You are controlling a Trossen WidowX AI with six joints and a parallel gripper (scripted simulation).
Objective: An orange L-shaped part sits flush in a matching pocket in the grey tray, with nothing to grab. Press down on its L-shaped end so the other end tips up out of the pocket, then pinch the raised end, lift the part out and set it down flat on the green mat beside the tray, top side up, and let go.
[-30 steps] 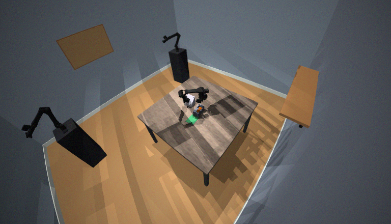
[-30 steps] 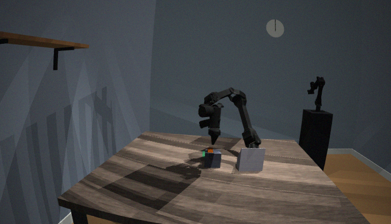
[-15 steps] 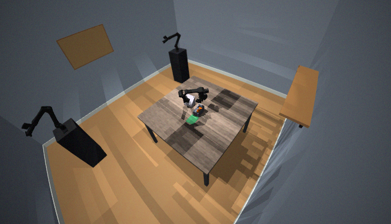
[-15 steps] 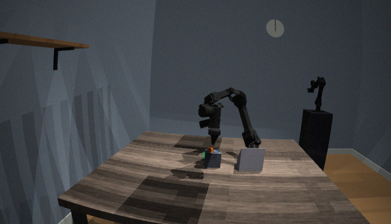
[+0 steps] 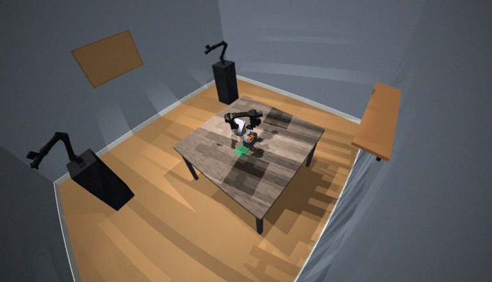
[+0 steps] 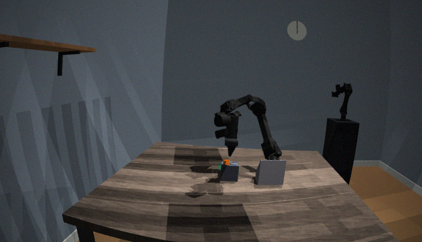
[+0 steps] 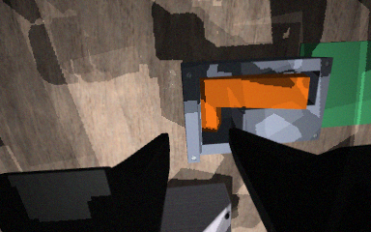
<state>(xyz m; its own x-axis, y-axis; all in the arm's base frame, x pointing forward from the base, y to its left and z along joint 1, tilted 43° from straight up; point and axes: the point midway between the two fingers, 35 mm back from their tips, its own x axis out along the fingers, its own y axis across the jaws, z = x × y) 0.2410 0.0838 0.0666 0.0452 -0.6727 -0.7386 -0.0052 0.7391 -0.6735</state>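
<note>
The orange L-shaped part is 10 cm below my gripper tip, 5 cm to the right of it and 1 cm behind it. Round my gripper tip: green mat (22 cm to the right, 16 cm below, 1 cm behind).
</note>
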